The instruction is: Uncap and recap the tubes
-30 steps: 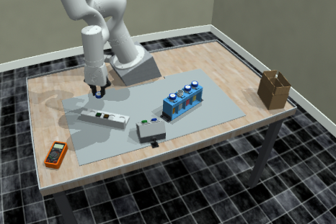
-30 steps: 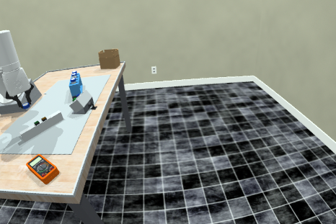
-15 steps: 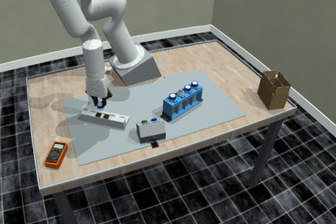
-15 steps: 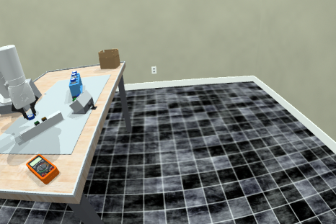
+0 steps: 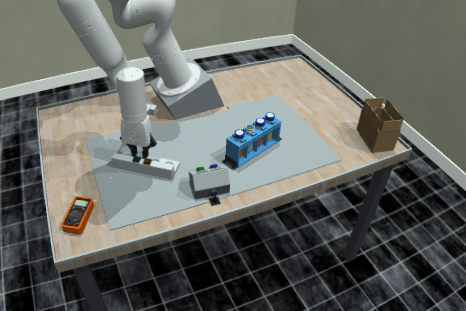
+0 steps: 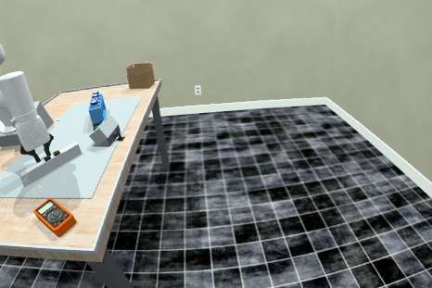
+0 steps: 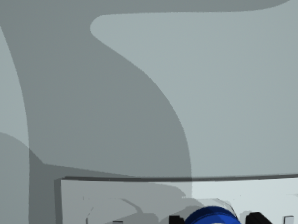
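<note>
The blue-and-white cap is 330 mm to the left of my hand, 100 mm ahead of it and 70 mm above it. Also, from my hand: green key: 170 mm to the left, 170 mm ahead, 20 mm above; then blue key: 210 mm to the left, 170 mm ahead, 20 mm above; then key housing: 190 mm to the left, 190 mm ahead, 10 mm above.
</note>
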